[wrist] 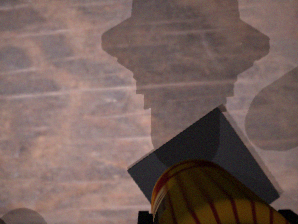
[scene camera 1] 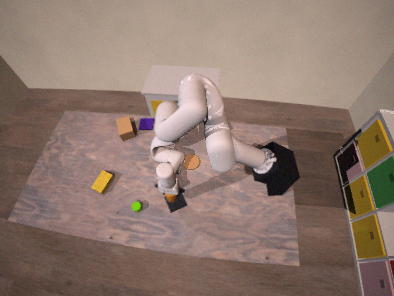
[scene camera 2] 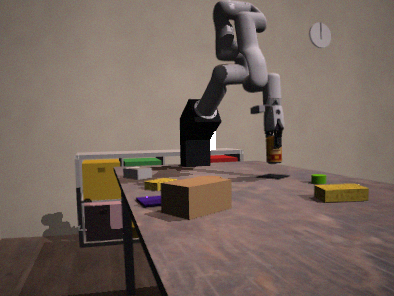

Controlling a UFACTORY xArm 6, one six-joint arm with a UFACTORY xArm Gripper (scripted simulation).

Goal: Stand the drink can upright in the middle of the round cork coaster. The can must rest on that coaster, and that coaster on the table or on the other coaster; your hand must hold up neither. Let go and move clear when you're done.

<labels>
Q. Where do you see a black coaster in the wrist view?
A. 212,138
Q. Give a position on a brown box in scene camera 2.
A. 191,198
</labels>
